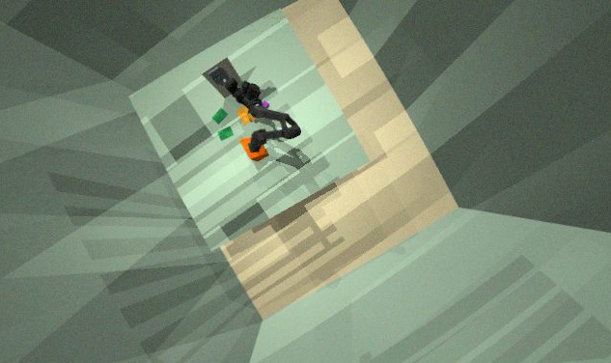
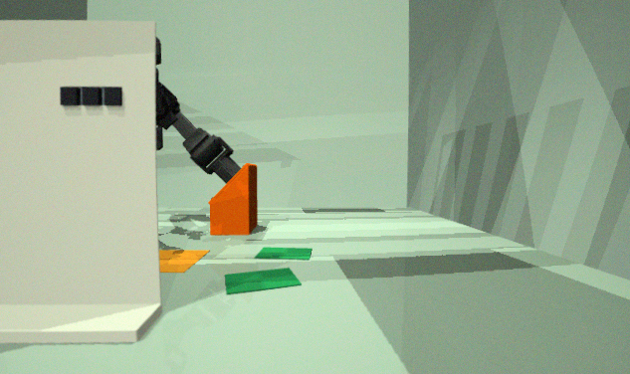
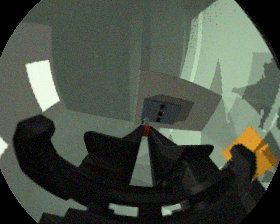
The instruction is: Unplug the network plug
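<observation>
Right now my gripper tip is 90 mm past the orange marked square, 10 mm to the left of it and 280 mm above it. From my gripper tip the other things lie so: white panel: 110 mm ahead, 30 mm to the left, 140 mm below; plug: 10 mm ahead.
</observation>
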